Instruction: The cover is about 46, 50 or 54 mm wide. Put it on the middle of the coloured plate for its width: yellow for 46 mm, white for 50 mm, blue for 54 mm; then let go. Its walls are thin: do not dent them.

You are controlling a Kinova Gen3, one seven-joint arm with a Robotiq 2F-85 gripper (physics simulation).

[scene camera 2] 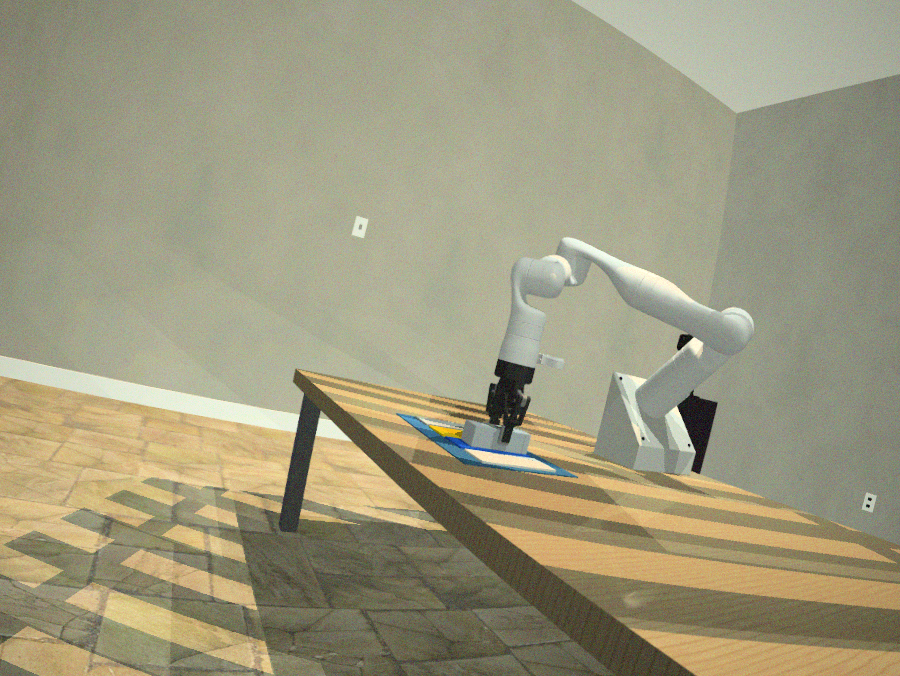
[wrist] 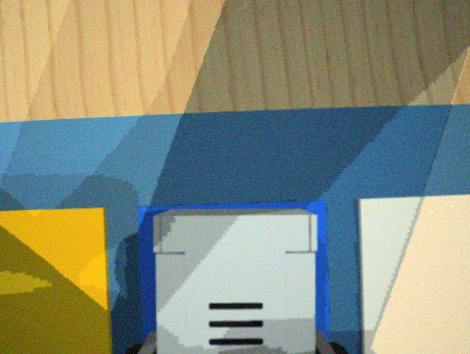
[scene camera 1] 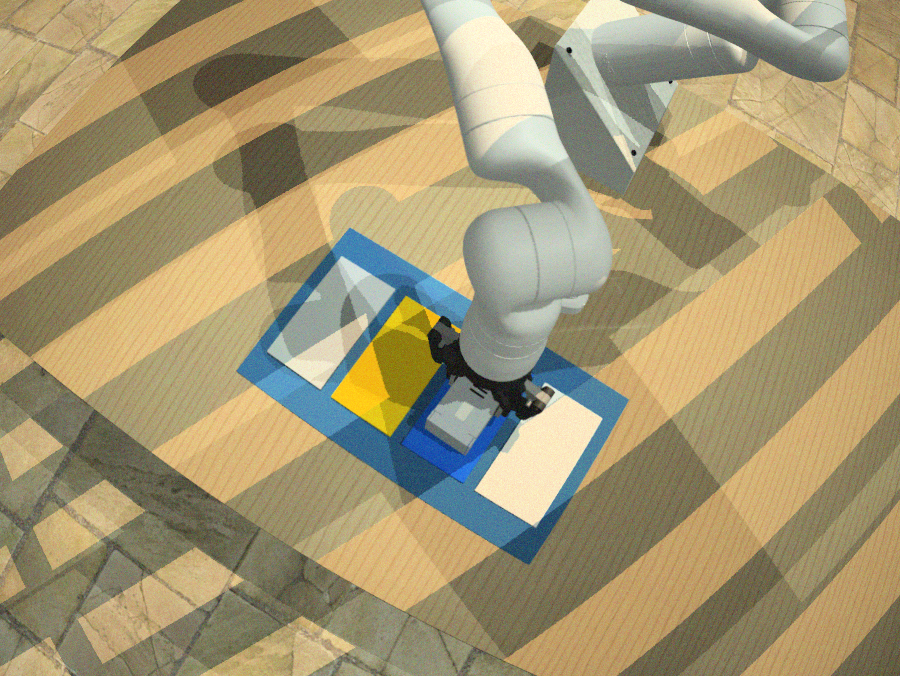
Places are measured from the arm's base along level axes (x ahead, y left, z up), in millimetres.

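Pixels of known places: gripper, fingertip midpoint: (scene camera 2: 496,440) (scene camera 1: 478,394); arm's base, link origin: (scene camera 2: 648,402) (scene camera 1: 612,54).
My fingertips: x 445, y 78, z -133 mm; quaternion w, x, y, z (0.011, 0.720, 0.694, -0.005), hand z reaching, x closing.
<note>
For each thing: its top centre in the pictures, then the offset to it from my fingertips. "spot": a spot on its surface instead. Level surfaces: height alone.
- light grey cover with three black slots, top centre: (scene camera 1: 479,388) (scene camera 2: 498,427) dx +3, dy +0, dz +28 mm
- yellow plate, surface spot: (wrist: 50,245) spot: dx -45, dy -79, dz -14 mm
- second white plate, surface spot: (scene camera 1: 320,331) spot: dx +33, dy -192, dz -14 mm
- blue mat, surface height: dz -18 mm
- striped wooden table, surface height: dz -20 mm
A light grey cover with three black slots (scene camera 1: 454,425) (scene camera 2: 480,435) (wrist: 235,272) sits over the bright blue plate (scene camera 1: 460,467) (wrist: 146,300), with a blue strip showing along both sides in the wrist view. It looks level and low; whether it touches the plate is hard to tell. My gripper (scene camera 1: 476,404) (scene camera 2: 502,430) (wrist: 236,345) is shut on its two side walls. In the wrist view the sides behind the corner slits stand slightly inward of the front corners. The yellow plate (scene camera 1: 392,363) (wrist: 50,245) and a white plate (scene camera 1: 542,462) (wrist: 430,275) flank the blue one.
A second white plate (scene camera 1: 320,331) lies beyond the yellow one. All the plates lie on a blue mat (scene camera 1: 527,545) (wrist: 250,160) on the striped wooden table (scene camera 1: 654,523) (scene camera 2: 603,523). The robot's base (scene camera 1: 582,138) (scene camera 2: 618,429) stands behind.
</note>
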